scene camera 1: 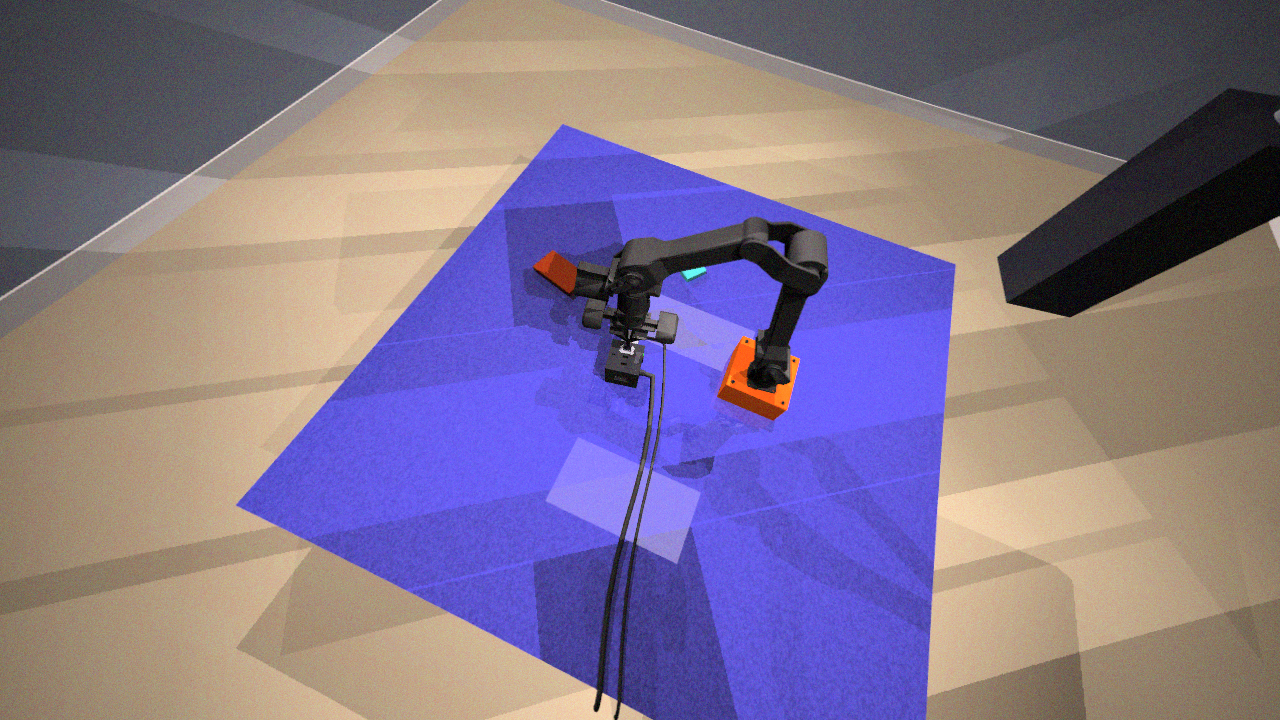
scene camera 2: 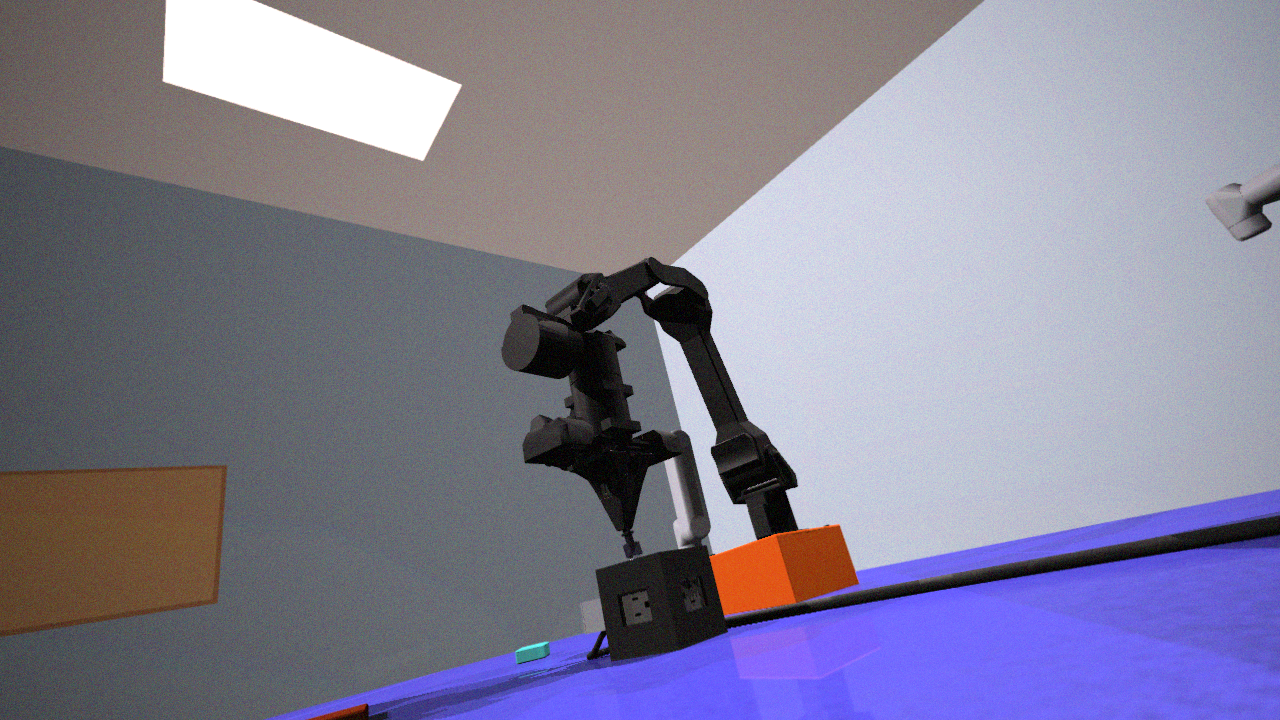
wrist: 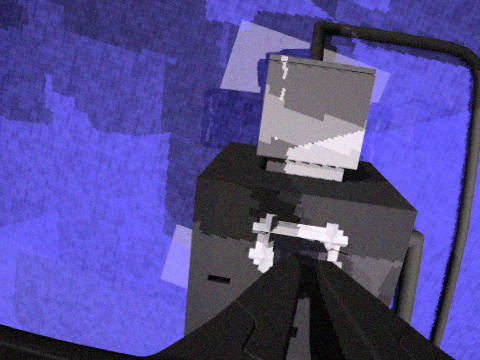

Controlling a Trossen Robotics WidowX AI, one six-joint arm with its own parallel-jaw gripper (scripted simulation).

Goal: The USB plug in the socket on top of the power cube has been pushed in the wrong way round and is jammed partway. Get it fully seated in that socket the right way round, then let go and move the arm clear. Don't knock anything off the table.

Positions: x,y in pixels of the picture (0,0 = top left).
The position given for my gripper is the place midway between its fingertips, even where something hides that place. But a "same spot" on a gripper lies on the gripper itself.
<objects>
my gripper: scene camera 1; scene camera 2 624,530; wrist
same spot on my gripper: (wrist: pixel 341 312) = (scene camera 1: pixel 631 332)
</objects>
